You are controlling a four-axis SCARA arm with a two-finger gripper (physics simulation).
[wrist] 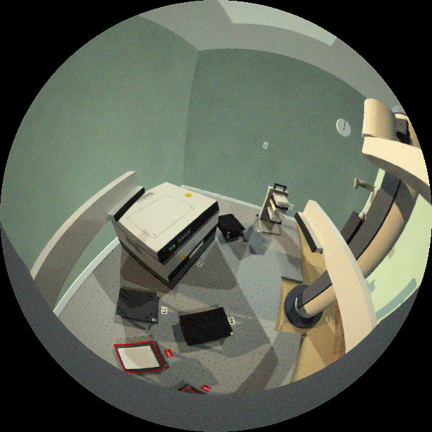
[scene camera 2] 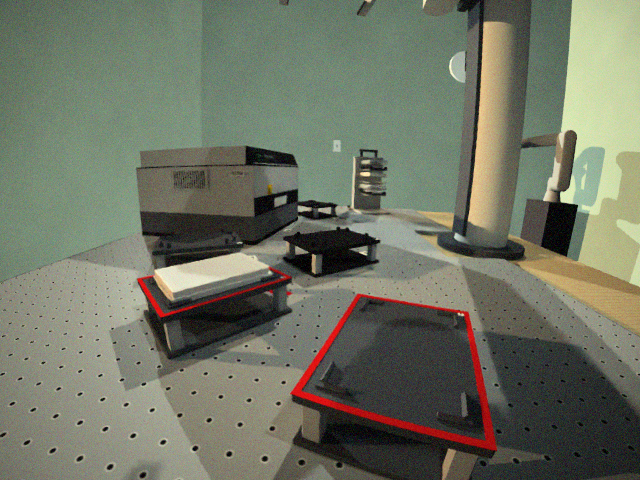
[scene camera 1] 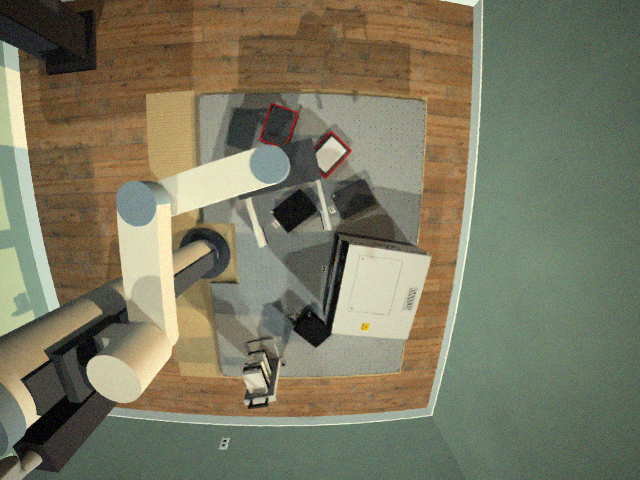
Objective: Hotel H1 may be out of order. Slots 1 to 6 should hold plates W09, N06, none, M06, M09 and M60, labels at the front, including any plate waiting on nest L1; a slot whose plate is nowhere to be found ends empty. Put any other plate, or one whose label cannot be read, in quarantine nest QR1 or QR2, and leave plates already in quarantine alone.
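Places are measured from the arm's base along level axes (x ahead, y left, z up), in centimetres.
Pixels of known places: gripper, fingertip midpoint: point(scene camera 2: 323, 5) point(scene camera 1: 295, 237); arm's base at its link origin: point(scene camera 2: 478, 247) point(scene camera 1: 205, 253).
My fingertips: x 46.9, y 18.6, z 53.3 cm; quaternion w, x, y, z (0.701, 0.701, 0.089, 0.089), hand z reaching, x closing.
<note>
For each thing: its top centre in the pictures, then the offset to it from my fingertips. "spot": a spot on its surface instead.
- far end with several pale plates, surface spot: point(scene camera 1: 254, 379) spot: dx -20.8, dy -69.5, dz -27.9 cm
- Nest L1 at its top centre: point(scene camera 2: 198, 234) point(scene camera 1: 354, 199) dx +23.3, dy +7.6, dz -46.1 cm
- white plate at its top centre: point(scene camera 2: 212, 268) point(scene camera 1: 328, 154) dx +11.6, dy +26.4, dz -45.6 cm
- black middle nest at its top centre: point(scene camera 2: 332, 233) point(scene camera 1: 293, 211) dx -3.1, dy +2.2, dz -46.1 cm
- black instrument at its top centre: point(scene camera 2: 225, 151) point(scene camera 1: 381, 296) dx +31.8, dy -29.0, dz -27.7 cm
- black nest at its top centre: point(scene camera 2: 313, 201) point(scene camera 1: 312, 332) dx +5.4, dy -57.4, dz -46.5 cm
Hotel H1 point(scene camera 1: 276, 374) point(scene camera 2: 357, 183) point(wrist: 267, 205) stands upright at the far end with several pale plates point(scene camera 1: 254, 379) point(wrist: 281, 201) at different levels; their labels are too small to read. Nest L1 point(scene camera 1: 355, 198) point(scene camera 2: 199, 242) point(wrist: 137, 305) is dark and shows no plate. One red-edged quarantine nest point(scene camera 1: 323, 174) point(scene camera 2: 227, 296) point(wrist: 159, 345) bears a white plate point(scene camera 1: 332, 153) point(scene camera 2: 211, 276) point(wrist: 140, 358). The other red-edged quarantine nest point(scene camera 1: 279, 124) point(scene camera 2: 403, 356) holds no plate; its edge shows in the wrist view point(wrist: 189, 389). My gripper point(scene camera 1: 296, 236) point(scene camera 2: 324, 4) point(wrist: 222, 191) is open and empty, high above the black middle nest.
The black middle nest point(scene camera 1: 294, 210) point(scene camera 2: 330, 240) point(wrist: 206, 326) has no plate. A large white and black instrument point(scene camera 1: 374, 284) point(scene camera 2: 196, 191) point(wrist: 170, 220) stands between L1 and the hotel. Another black nest point(scene camera 1: 311, 327) point(scene camera 2: 316, 205) point(wrist: 231, 226) is beside it. The arm's column point(scene camera 2: 496, 129) stands opposite.
</note>
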